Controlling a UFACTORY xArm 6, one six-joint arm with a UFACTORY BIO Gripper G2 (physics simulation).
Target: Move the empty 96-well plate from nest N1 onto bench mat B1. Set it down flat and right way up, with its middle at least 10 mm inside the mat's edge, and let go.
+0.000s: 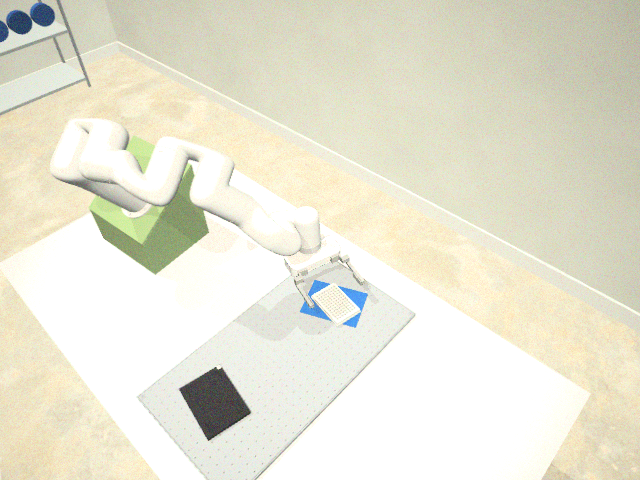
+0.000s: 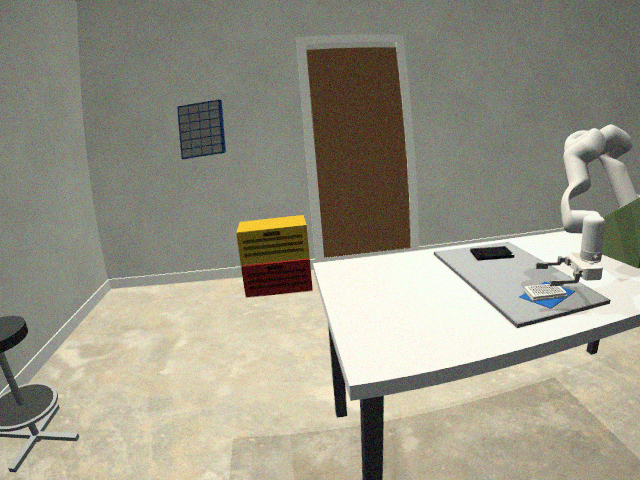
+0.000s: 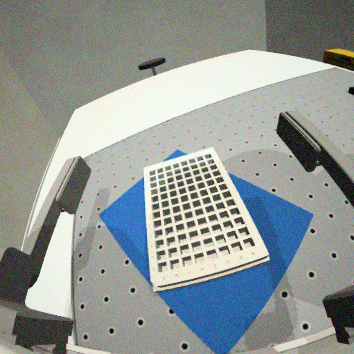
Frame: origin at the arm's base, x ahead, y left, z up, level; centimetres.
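Where they show: hand at its tool point: (image 1: 334,289) (image 2: 548,273) (image 3: 177,160); arm's base at its link origin: (image 1: 139,199) (image 2: 630,207).
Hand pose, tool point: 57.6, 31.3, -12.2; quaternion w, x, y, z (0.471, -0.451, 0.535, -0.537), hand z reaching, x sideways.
Note:
Things, the pixels of their centre, and the offset from my tool point, as dx, dy, dz. Level surfaces: height alone.
- white 96-well plate at the middle of its body: (image 3: 191,204) (image 1: 335,303) (image 2: 545,291) +0.6, +0.0, -5.9
- blue bench mat B1 at its surface level: dz -6.6
- black nest N1 at the middle of its body: (image 1: 214,400) (image 2: 492,252) +5.4, -43.0, -6.1
- grey perforated board at its surface level: dz -6.8
- white table at its surface level: dz -8.2
The white 96-well plate (image 1: 336,303) (image 2: 545,291) (image 3: 197,215) lies flat on the blue bench mat B1 (image 1: 356,295) (image 2: 553,303) (image 3: 220,310), wells facing up. It is turned relative to the mat; its middle is well inside the mat, and some corners reach slightly past the mat's edges. My gripper (image 1: 337,294) (image 2: 546,274) (image 3: 187,162) is wide open, with one finger on each side of the plate and clear gaps between. Nothing is held. The black nest N1 (image 1: 214,403) (image 2: 491,252) holds no plate.
The mat and nest are on a grey perforated board (image 1: 289,372) (image 2: 480,279) on the white table (image 1: 439,392) (image 2: 392,320). The green arm base (image 1: 155,248) stands behind. A yellow and red cabinet (image 2: 275,255) and a stool (image 2: 10,333) stand away from the table.

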